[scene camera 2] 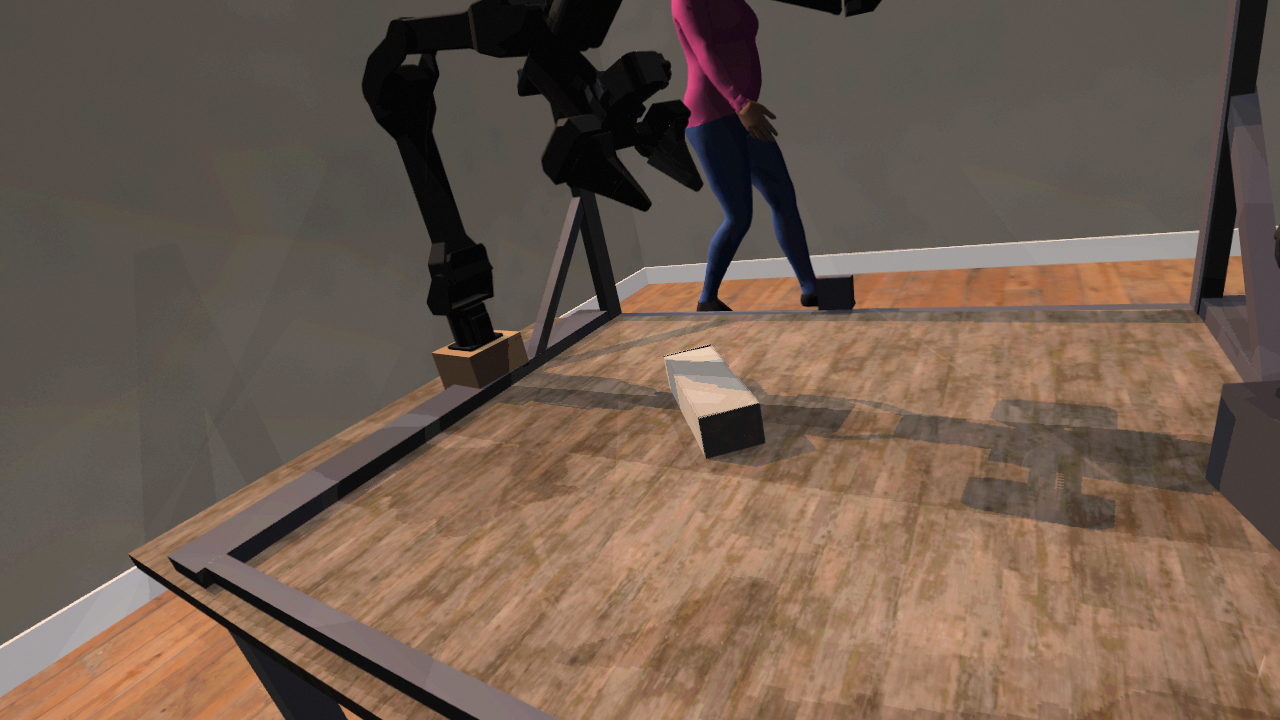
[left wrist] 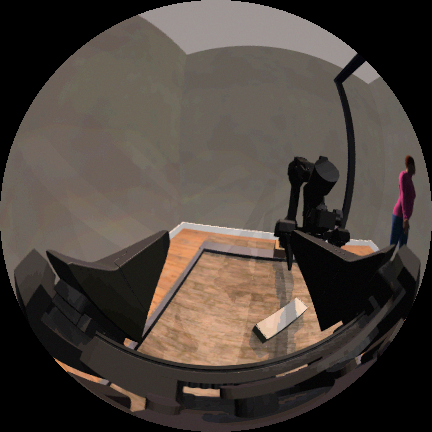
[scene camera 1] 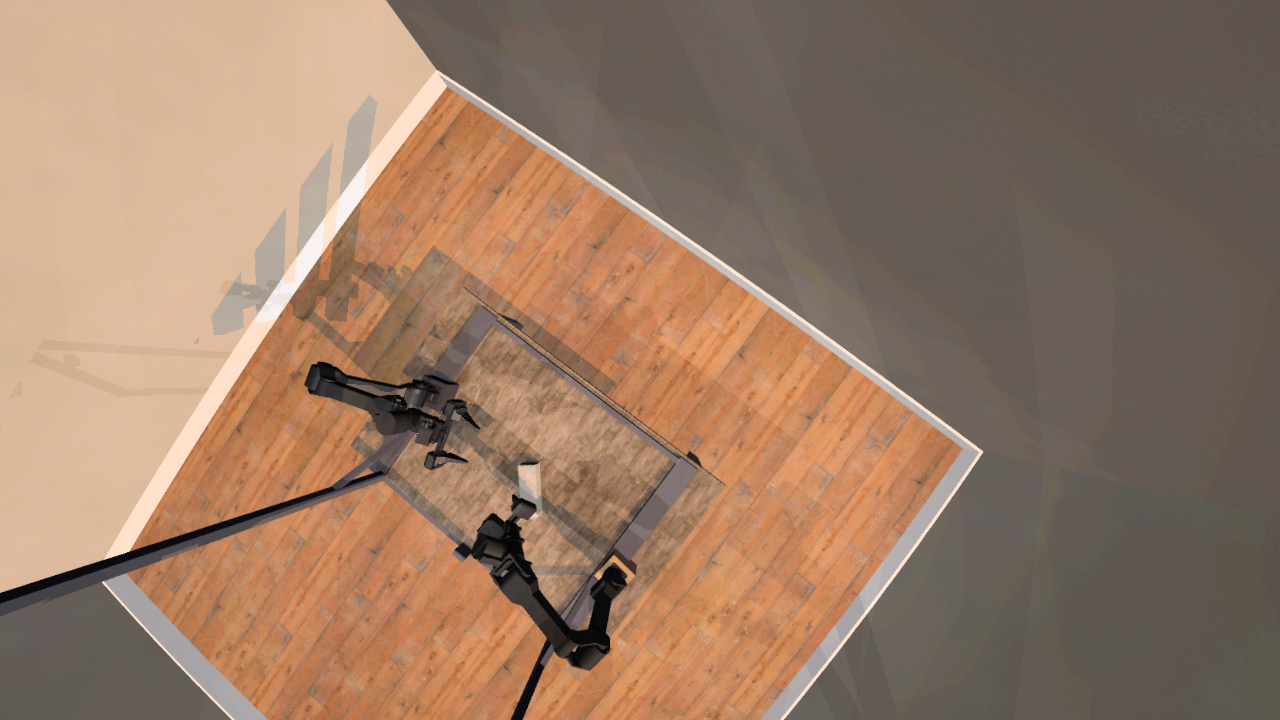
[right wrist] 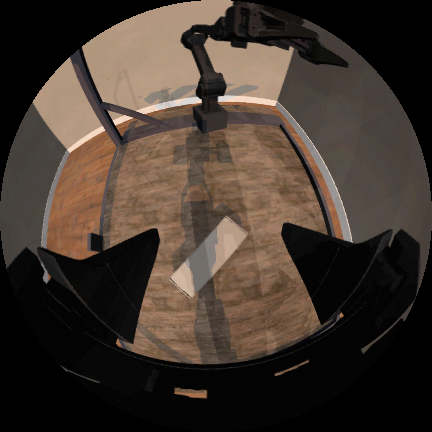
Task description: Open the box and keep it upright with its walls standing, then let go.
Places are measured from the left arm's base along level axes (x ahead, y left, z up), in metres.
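Where they show: left gripper, between the fingertips: (left wrist: 232, 236) (scene camera 1: 473, 446); right gripper, between the fingertips: (scene camera 2: 676, 197) (scene camera 1: 503, 505) (right wrist: 222, 232); left arm's base, origin of its link: (scene camera 1: 430, 393) (right wrist: 209, 108); right arm's base, origin of its link: (scene camera 2: 475, 342) (scene camera 1: 614, 575).
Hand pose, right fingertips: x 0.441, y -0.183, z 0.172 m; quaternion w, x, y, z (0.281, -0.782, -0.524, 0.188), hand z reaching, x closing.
Each offset is from my right fingertips to the centre of the thing. Level surfaces: height alone.
The box @(dz -0.228, dx +0.007, dy -0.019 m) (scene camera 1: 529, 479) (scene camera 2: 716, 385) (left wrist: 281, 320) (right wrist: 209, 257) is long and narrow, with a pale top and a dark end face. It stands on the table with its top closed, and a shadow crosses it. My right gripper (scene camera 2: 674, 197) (right wrist: 222, 232) is open and empty, high above the table and apart from the box, with its fingers pointing down at a slant in scene camera 2. My left gripper (scene camera 1: 471, 444) (left wrist: 232, 236) is open and empty, up-left of the box in scene camera 1. It is mostly out of scene camera 2.
The wooden table @(dz -0.251 m) (scene camera 1: 537, 385) (scene camera 2: 554, 573) has a raised metal frame (scene camera 2: 295, 501) along its edges. Slanted posts stand at its sides. A dark block @(dz -0.220, dx -0.147, dy -0.325 m) (scene camera 2: 835, 292) (right wrist: 95, 242) is at the far edge in scene camera 2. A person (scene camera 2: 725, 80) (left wrist: 406, 195) in pink stands beyond the table.
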